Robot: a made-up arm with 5 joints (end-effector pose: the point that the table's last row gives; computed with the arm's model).
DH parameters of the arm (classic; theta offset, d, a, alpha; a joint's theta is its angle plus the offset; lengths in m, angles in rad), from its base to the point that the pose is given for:
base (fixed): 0.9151 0 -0.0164 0
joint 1: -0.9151 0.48 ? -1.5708
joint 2: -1.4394 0 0.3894 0
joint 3: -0.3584 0 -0.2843 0
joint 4: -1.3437 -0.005 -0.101 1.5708
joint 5: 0 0.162 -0.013 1.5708
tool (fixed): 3.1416 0.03 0 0
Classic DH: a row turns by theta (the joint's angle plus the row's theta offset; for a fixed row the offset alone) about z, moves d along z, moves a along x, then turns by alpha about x.
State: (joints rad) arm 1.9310 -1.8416 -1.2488 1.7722 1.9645
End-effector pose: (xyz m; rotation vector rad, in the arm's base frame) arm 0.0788 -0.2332 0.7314 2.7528 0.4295 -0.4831
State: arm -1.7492 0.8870 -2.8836 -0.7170 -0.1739
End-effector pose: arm -0.1377 -0.5390 1.0538 -1.0373 -1.1299 0.6506
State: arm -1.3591 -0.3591 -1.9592 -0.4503 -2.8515
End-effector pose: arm 0.0304 -0.0701 1.2808 -1.1199 0.9890 -0.5915
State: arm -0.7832 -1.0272 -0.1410 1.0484 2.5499
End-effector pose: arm 0.0643 -0.0691 0.5216 0.1029 2.1561 1.9974
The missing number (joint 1, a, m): 0.024
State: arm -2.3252 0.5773 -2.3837 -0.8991 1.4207
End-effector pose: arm -0.3919 -0.3867 1.0803 -0.9424 -2.0817 1.2889
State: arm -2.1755 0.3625 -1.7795 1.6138 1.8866
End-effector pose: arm -0.3165 -0.4424 0.6714 0.7942 1.4744 1.8355
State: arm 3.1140 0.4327 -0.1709 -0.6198 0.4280
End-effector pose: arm -0.3819 0.0350 0.4084 0.8627 2.1619 2.0079
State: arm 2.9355 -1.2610 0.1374 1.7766 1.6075
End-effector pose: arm 0.0846 -0.0155 0.4127 0.7885 0.5934 1.2448
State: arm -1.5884 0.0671 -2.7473 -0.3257 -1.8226
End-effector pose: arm 0.0040 -0.0764 1.3160 -1.4254 0.2196 -0.1950
